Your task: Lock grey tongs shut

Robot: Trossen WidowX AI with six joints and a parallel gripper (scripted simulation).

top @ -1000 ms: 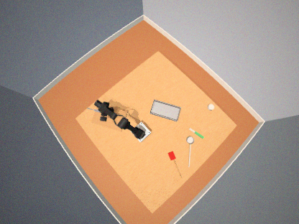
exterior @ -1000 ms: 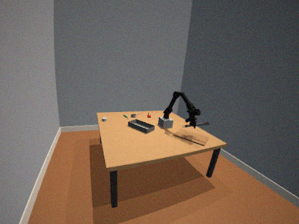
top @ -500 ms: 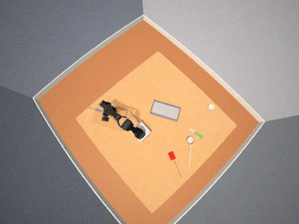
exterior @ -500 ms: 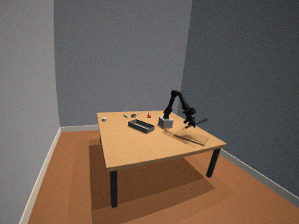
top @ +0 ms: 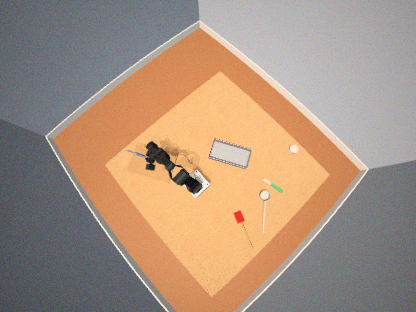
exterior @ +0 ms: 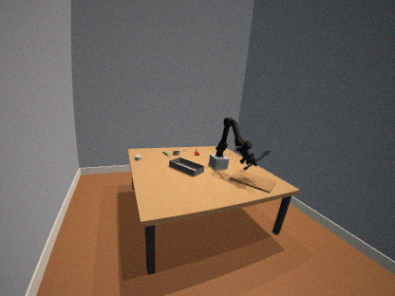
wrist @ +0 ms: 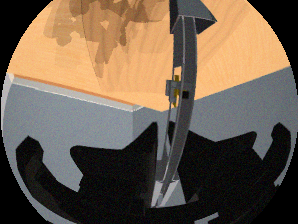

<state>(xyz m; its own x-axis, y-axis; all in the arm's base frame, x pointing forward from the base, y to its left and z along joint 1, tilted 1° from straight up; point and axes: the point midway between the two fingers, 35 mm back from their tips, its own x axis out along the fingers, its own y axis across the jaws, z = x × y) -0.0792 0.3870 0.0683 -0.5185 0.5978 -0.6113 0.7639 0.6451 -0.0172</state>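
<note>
Now: the wooden board 1 cm to the right of my gripper tip and 14 cm below it. The rest, counted from my gripper tip: white cup 84 cm ahead, 77 cm to the right, 13 cm below; then red-headed tool 12 cm ahead, 84 cm to the right, 14 cm below; then grey roasting tin 46 cm ahead, 42 cm to the right, 12 cm below.
</note>
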